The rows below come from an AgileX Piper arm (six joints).
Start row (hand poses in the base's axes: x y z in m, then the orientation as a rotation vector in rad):
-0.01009, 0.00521, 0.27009, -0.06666, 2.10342, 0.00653
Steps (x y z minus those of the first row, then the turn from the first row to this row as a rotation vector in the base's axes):
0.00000, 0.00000, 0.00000, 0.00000, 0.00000, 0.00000
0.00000, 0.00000, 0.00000, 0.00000, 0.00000, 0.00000
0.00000, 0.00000, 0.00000, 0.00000, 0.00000, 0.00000
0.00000, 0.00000, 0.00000, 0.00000, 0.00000, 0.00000
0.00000, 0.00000, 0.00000, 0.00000, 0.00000, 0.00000
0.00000, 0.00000, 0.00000, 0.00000, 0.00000, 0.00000
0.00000, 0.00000, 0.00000, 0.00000, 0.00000, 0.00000
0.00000, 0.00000, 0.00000, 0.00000, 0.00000, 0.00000
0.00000, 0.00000, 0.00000, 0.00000, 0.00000, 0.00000
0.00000, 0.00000, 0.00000, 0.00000, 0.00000, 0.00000
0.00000, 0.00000, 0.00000, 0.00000, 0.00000, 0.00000
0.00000, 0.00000, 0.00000, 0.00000, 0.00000, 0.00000
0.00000, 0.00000, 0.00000, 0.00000, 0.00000, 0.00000
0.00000, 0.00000, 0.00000, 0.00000, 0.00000, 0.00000
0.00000, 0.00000, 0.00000, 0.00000, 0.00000, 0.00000
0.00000, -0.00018, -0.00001, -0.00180, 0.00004, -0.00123
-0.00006, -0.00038, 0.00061, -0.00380, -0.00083, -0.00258
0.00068, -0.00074, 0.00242, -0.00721, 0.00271, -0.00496
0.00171, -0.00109, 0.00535, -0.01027, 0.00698, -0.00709
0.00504, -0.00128, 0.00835, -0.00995, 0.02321, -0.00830
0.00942, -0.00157, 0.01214, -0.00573, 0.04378, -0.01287
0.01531, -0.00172, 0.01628, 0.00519, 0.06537, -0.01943
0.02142, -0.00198, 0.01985, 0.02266, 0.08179, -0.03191
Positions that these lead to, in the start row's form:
-0.01009, 0.00521, 0.27009, -0.06666, 2.10342, 0.00653
-0.01009, 0.00521, 0.27009, -0.06666, 2.10342, 0.00653
-0.01009, 0.00521, 0.27009, -0.06666, 2.10342, 0.00653
-0.01009, 0.00521, 0.27009, -0.06666, 2.10342, 0.00653
-0.01009, 0.00521, 0.27009, -0.06666, 2.10342, 0.00653
-0.01009, 0.00521, 0.27009, -0.06666, 2.10342, 0.00653
-0.01009, 0.00521, 0.27009, -0.06666, 2.10342, 0.00653
-0.01009, 0.00521, 0.27009, -0.06666, 2.10342, 0.00653
-0.01009, 0.00521, 0.27009, -0.06666, 2.10342, 0.00653
-0.01009, 0.00521, 0.27009, -0.06666, 2.10342, 0.00653
-0.01009, 0.00521, 0.27009, -0.06666, 2.10342, 0.00653
-0.01009, 0.00521, 0.27009, -0.06666, 2.10342, 0.00653
-0.01009, 0.00521, 0.27009, -0.06666, 2.10342, 0.00653
-0.01009, 0.00521, 0.27009, -0.06666, 2.10342, 0.00653
-0.01009, 0.00521, 0.27009, -0.06666, 2.10342, 0.00653
-0.01009, 0.00503, 0.27008, -0.06645, 2.10353, 0.00390
-0.01015, 0.00483, 0.27070, -0.06622, 2.10273, 0.00096
-0.00941, 0.00447, 0.27251, -0.06580, 2.10639, -0.00394
-0.00838, 0.00412, 0.27544, -0.06544, 2.11076, -0.00831
-0.00505, 0.00393, 0.27844, -0.06411, 2.12701, -0.00818
-0.00067, 0.00364, 0.28223, -0.05688, 2.14765, -0.00581
0.00522, 0.00349, 0.28637, -0.04340, 2.16922, 0.00253
0.01133, 0.00323, 0.28994, -0.01948, 2.18551, 0.01414

